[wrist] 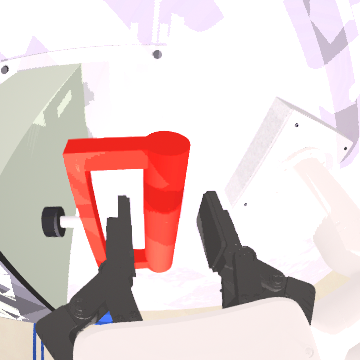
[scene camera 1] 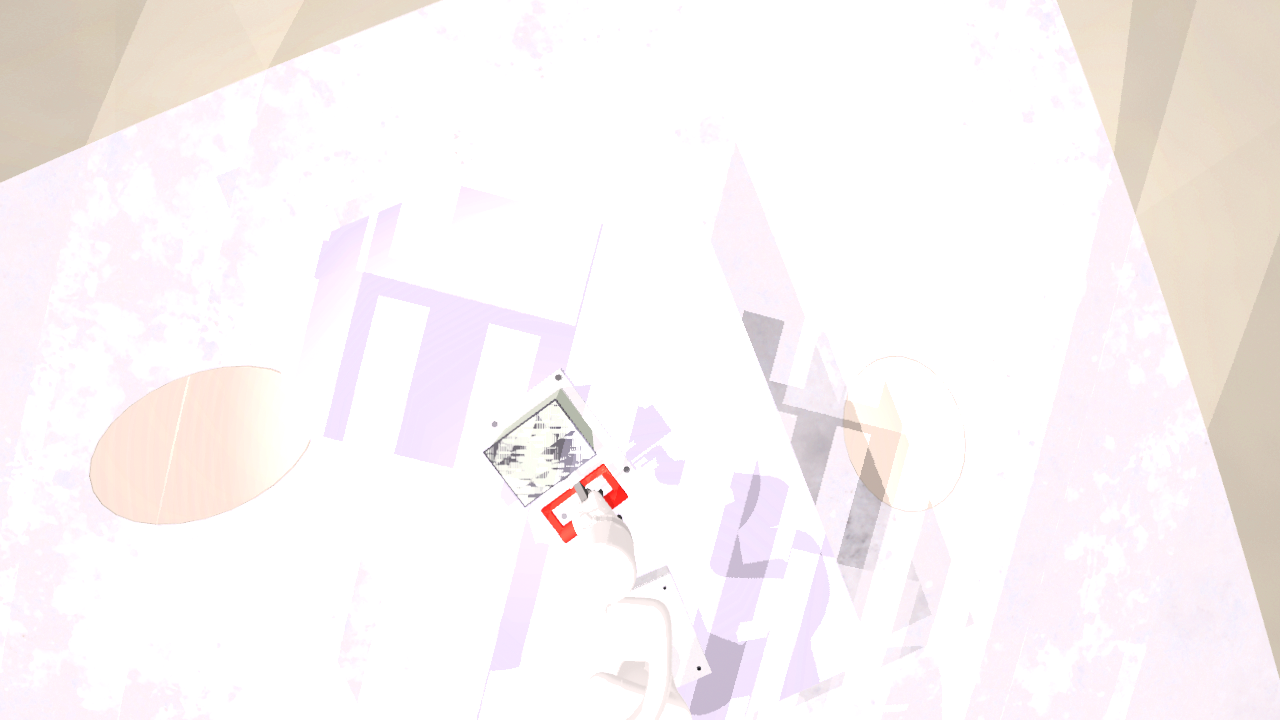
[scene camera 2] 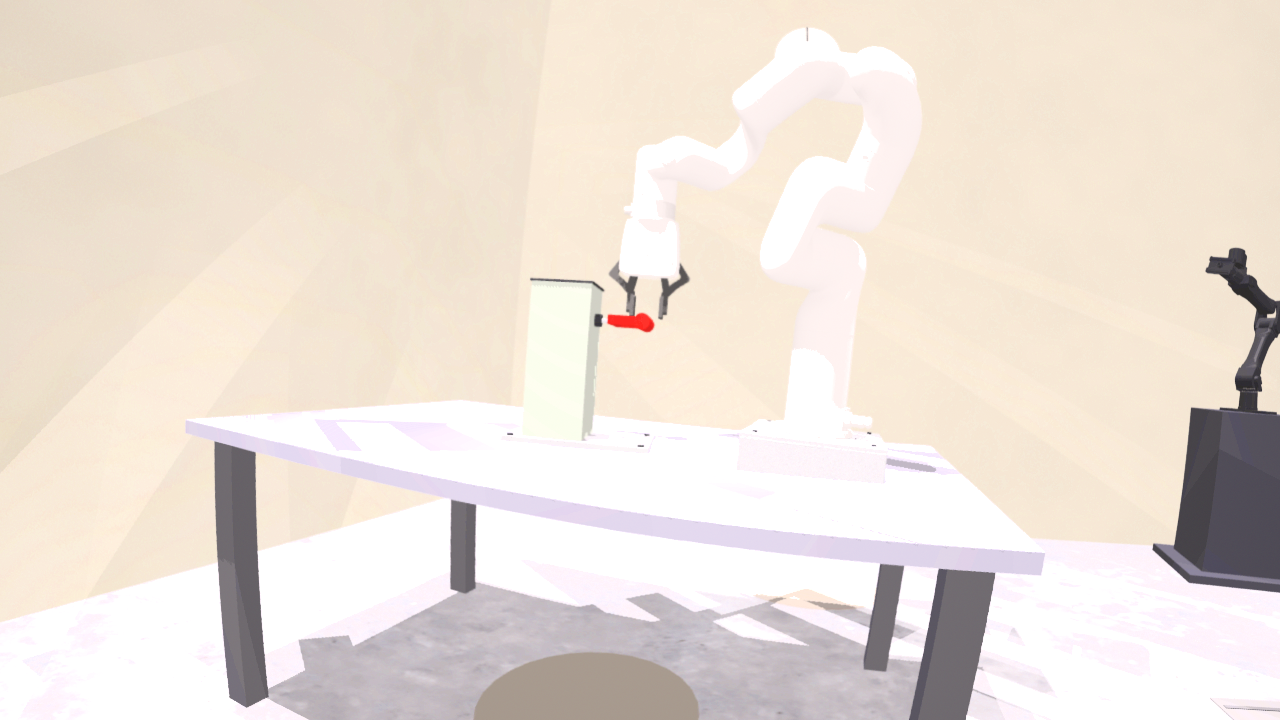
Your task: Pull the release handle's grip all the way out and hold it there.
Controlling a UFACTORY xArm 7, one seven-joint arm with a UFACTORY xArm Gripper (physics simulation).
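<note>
The red release handle [scene camera 1: 617, 495] [scene camera 2: 623, 320] [wrist: 166, 220] is a loop with a thick round grip bar on its outer side. A short white rod [wrist: 70, 222] joins it to a black collar [wrist: 53, 222] on the side of the pale green box [scene camera 1: 539, 452] [scene camera 2: 556, 358] [wrist: 35, 165]. My gripper [scene camera 2: 647, 309] [wrist: 165, 207] points down, partly open and holding nothing. In the wrist view its left finger shows over the loop's opening and its right finger stands outside the grip bar, with a visible gap. How deep the fingertips reach beside the bar is unclear. The arm hides most of the gripper in scene camera 1.
The box's bolted base plate [scene camera 2: 572, 442] stands on the white table [scene camera 2: 671, 519]. The arm's base block [scene camera 2: 810, 454] [wrist: 260, 145] is on the grip bar's side of the box. Another dark arm [scene camera 2: 1253, 349] stands on a dark pedestal [scene camera 2: 1235, 492] off to the right.
</note>
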